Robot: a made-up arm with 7 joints.
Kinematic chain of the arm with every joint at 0, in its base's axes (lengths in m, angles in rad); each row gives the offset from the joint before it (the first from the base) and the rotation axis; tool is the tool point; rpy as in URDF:
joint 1: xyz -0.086 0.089 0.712 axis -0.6 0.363 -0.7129
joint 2: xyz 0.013 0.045 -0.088 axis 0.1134 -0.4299 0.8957
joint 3: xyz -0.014 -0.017 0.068 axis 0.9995 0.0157 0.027
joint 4: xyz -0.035 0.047 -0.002 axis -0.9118 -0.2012 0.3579
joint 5: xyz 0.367 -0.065 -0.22 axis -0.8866 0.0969 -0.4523
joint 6: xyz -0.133 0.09 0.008 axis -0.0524 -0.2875 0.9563
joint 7: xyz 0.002 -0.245 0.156 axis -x
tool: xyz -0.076 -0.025 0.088 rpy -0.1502 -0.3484 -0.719
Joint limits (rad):
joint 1: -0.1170..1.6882
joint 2: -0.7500..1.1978
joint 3: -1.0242..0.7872
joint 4: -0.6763..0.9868
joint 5: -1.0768..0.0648
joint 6: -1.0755..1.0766
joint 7: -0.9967..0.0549
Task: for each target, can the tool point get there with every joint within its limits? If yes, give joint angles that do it. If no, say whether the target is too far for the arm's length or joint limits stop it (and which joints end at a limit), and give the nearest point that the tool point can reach.
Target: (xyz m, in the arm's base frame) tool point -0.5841 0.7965 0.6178
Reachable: no: joint limits stop it (at a limit: joint 1, joint 2, joint 4, joint 5, joint 7) | nearest point -0.4538 0.3814 0.7363 | short by 0.451 m
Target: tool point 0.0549 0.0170 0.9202
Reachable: yes | joints 1.0566 0.8049 -0.3538 0.5735 -0.3627 -0.5658 -0.3908
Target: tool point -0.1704 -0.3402 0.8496
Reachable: yes | joints 0.6394 -0.2242 -0.7566 -0.3854 -0.6748 0.3453 -0.3047
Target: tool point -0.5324 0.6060 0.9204
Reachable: no: joint limits stop it (at a limit: joint 1, joint 2, joint 4, joint 5, joint 7) | nearest point -0.4396 0.4035 0.9002 | short by 0.224 m
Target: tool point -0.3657 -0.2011 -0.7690
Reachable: no: too far | nearest point -0.1907 -0.0453 0.0933 | short by 0.894 m
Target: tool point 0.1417 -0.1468 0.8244
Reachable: yes | joints 0.0369 -0.3070 -0.5846 0.0937 -0.0334 0.5425 -0.8312
